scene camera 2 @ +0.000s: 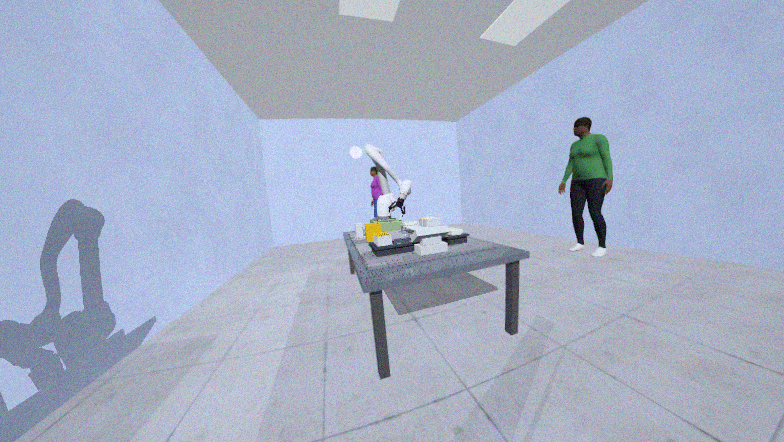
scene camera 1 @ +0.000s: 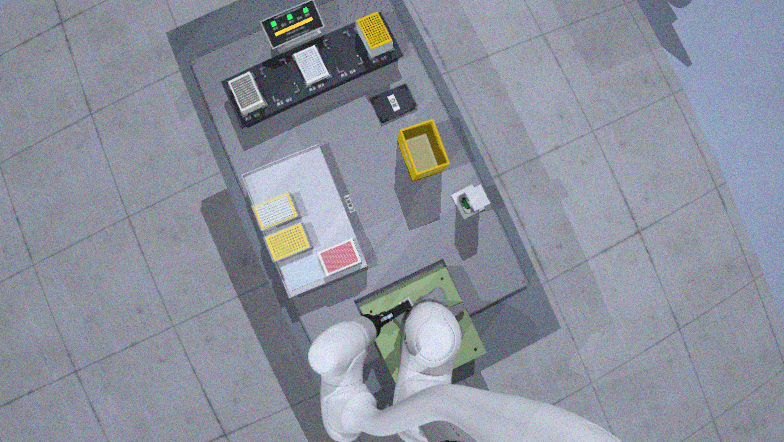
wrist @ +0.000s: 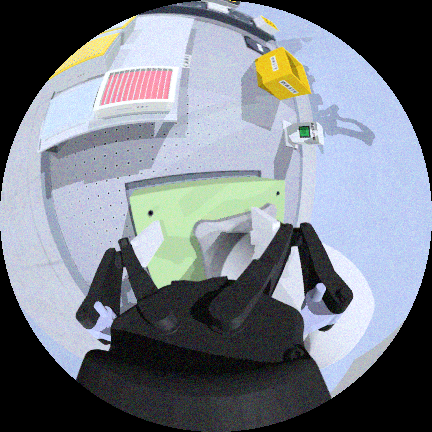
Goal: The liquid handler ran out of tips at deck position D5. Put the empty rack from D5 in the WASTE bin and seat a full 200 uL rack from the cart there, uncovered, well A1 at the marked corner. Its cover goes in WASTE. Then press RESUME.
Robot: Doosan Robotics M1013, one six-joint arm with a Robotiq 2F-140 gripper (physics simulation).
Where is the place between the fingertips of my gripper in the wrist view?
At 205, 224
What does my gripper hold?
Nothing.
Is my gripper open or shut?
Open.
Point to a yellow WASTE bin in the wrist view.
278, 72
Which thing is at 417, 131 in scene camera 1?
A yellow WASTE bin.
